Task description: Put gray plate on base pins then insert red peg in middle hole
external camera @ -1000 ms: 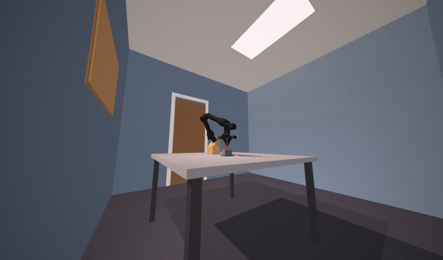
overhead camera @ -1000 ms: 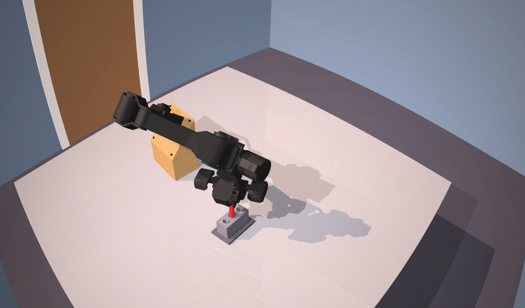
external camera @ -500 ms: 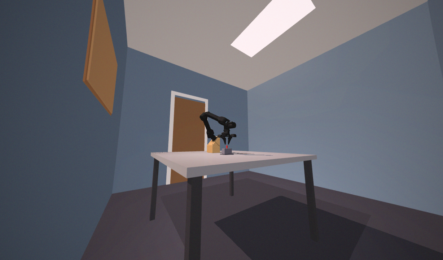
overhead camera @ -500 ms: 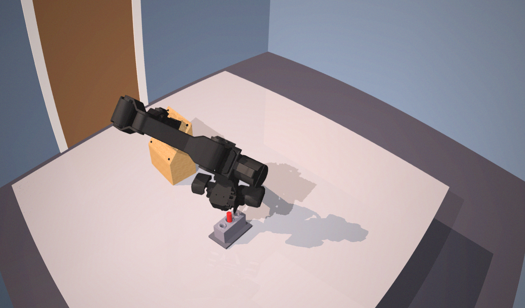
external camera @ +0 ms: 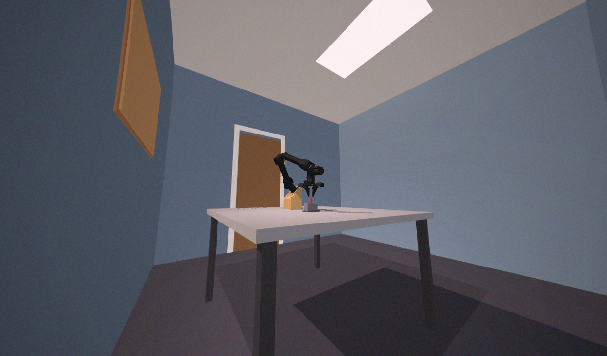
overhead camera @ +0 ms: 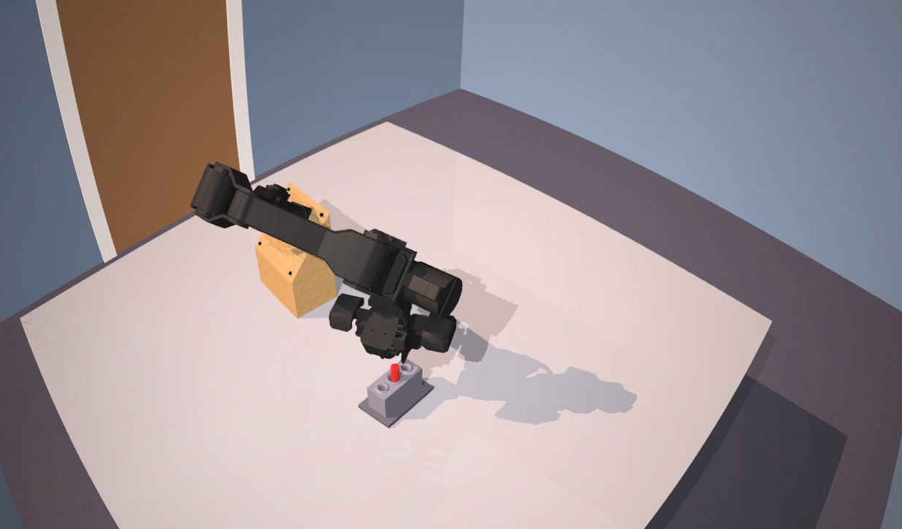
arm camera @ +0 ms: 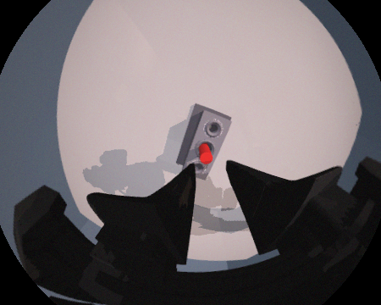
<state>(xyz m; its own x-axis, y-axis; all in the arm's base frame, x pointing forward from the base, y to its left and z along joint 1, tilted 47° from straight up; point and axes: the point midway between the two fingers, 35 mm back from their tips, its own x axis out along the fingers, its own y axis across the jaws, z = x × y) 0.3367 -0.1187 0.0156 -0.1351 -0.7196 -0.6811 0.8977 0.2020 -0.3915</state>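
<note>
Now: the red peg 50 mm below my gripper tip. From my gripper tip the other things lie so: gray plate (60 mm below); dark gray base (90 mm below).
</note>
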